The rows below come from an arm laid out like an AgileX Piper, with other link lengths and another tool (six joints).
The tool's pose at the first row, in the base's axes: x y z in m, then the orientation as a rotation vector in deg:
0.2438, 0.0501, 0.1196, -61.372, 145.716, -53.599
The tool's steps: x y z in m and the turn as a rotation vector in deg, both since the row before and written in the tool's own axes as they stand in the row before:
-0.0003, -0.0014, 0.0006, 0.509, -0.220, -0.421
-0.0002, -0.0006, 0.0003, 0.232, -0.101, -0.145
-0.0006, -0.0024, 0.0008, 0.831, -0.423, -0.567
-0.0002, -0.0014, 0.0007, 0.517, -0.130, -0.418
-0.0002, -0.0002, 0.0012, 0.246, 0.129, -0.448
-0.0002, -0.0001, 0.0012, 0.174, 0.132, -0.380
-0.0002, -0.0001, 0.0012, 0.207, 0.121, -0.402
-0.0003, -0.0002, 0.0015, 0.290, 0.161, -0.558
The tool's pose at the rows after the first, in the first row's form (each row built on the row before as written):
0.2451, 0.0493, 0.1200, -61.849, 145.037, -54.132
0.2457, 0.0490, 0.1201, -62.002, 144.740, -54.361
0.2478, 0.0478, 0.1210, -62.621, 143.609, -55.142
0.2490, 0.0469, 0.1214, -63.062, 142.987, -55.745
0.2498, 0.0464, 0.1206, -63.567, 142.761, -56.249
0.2505, 0.0459, 0.1198, -64.000, 142.611, -56.655
0.2512, 0.0454, 0.1190, -64.455, 142.418, -57.096
0.2522, 0.0448, 0.1180, -65.087, 142.139, -57.705

